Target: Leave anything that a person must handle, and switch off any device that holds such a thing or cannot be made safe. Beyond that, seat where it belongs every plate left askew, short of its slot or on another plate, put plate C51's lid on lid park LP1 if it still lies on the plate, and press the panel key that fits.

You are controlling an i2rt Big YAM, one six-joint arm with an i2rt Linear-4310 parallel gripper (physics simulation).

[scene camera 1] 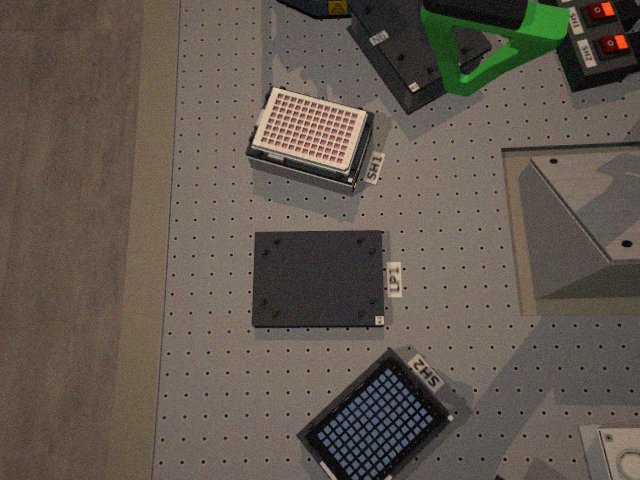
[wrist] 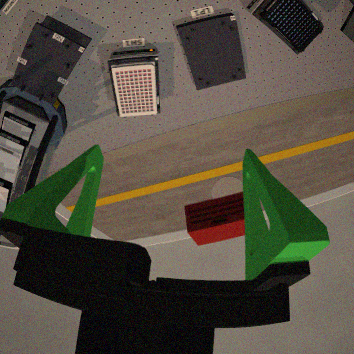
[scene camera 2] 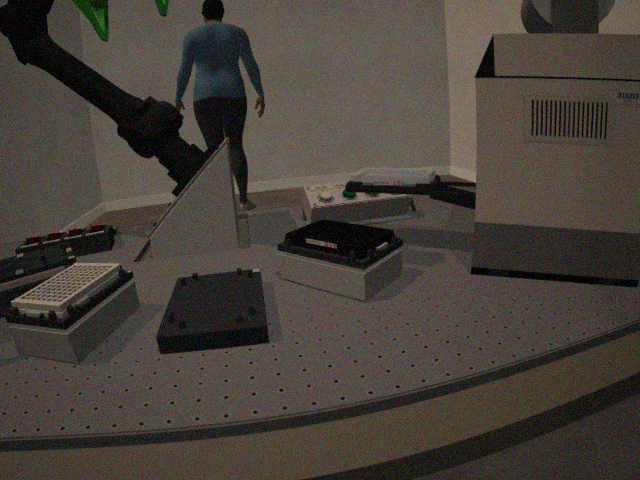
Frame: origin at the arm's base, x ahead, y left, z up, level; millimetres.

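Where they show: gripper, fingertip midpoint: point(scene camera 1: 469, 33) point(wrist: 169, 152) point(scene camera 2: 132, 28); arm's base at its link origin: point(scene camera 2: 196, 172).
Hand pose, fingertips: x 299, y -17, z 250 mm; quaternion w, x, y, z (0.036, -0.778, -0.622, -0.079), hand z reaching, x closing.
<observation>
Things, the pixels of their centre, and the offset from my fingertips. "pt": a spot on its surface instead.
- white plate with red wells, body centre: point(scene camera 1: 309, 130) point(scene camera 2: 70, 286) point(wrist: 135, 90) 317 mm down, 129 mm ahead, 91 mm right
- shaker SH1 at a spot on its surface: point(scene camera 2: 105, 321) pt 358 mm down, 148 mm ahead, 45 mm right
- black plate with blue wells, body centre: point(scene camera 1: 375, 426) point(scene camera 2: 339, 236) point(wrist: 293, 20) 317 mm down, 42 mm ahead, 261 mm left
- shaker SH2 at a spot on its surface: point(scene camera 2: 330, 276) pt 353 mm down, 90 mm ahead, 238 mm left
- Lid park LP1 at the middle of its body: point(scene camera 2: 215, 302) point(scene camera 1: 318, 278) point(wrist: 213, 52) 362 mm down, 113 mm ahead, 90 mm left
- key panel at the middle of its body: point(scene camera 2: 357, 201) 337 mm down, 250 mm back, 353 mm left
- dark nest block at the middle of its body: point(scene camera 1: 415, 33) point(scene camera 2: 28, 274) point(wrist: 46, 62) 341 mm down, 7 mm back, 247 mm right
- dark-rimmed device at a spot on its surface: point(wrist: 45, 112) pt 332 mm down, 104 mm ahead, 323 mm right
- tall pale machine at the middle of its body: point(scene camera 2: 555, 113) 151 mm down, 60 mm ahead, 604 mm left
A white plate with red wells point(scene camera 1: 311, 127) point(scene camera 2: 67, 283) point(wrist: 136, 90) lies on shaker SH1 point(scene camera 1: 305, 174) point(scene camera 2: 105, 321) point(wrist: 134, 53); more dark rim shows towards its label. I cannot tell if it is fully seated. An orange lamp glows on SH1. A black plate with blue wells point(scene camera 1: 376, 423) point(scene camera 2: 341, 237) point(wrist: 290, 21) is on shaker SH2 point(scene camera 2: 330, 276). Lid park LP1 point(scene camera 1: 317, 279) point(scene camera 2: 214, 307) point(wrist: 212, 50) bears no lid. The key panel point(scene camera 2: 356, 210) has white and green keys. Switches SH1 point(scene camera 1: 599, 10) and SH2 point(scene camera 1: 613, 44) glow orange. C51 is not readable. My gripper point(wrist: 169, 152) is open and empty, high up.
A dark nest block point(scene camera 1: 413, 87) point(wrist: 52, 55) stands beyond SH1, near a dark-rimmed device point(wrist: 47, 112). A tall pale machine point(scene camera 2: 547, 180) stands right in scene view 2; a black arm point(scene camera 2: 454, 195) reaches from it over the panel. A person in blue point(scene camera 2: 219, 59) stands behind the table.
</observation>
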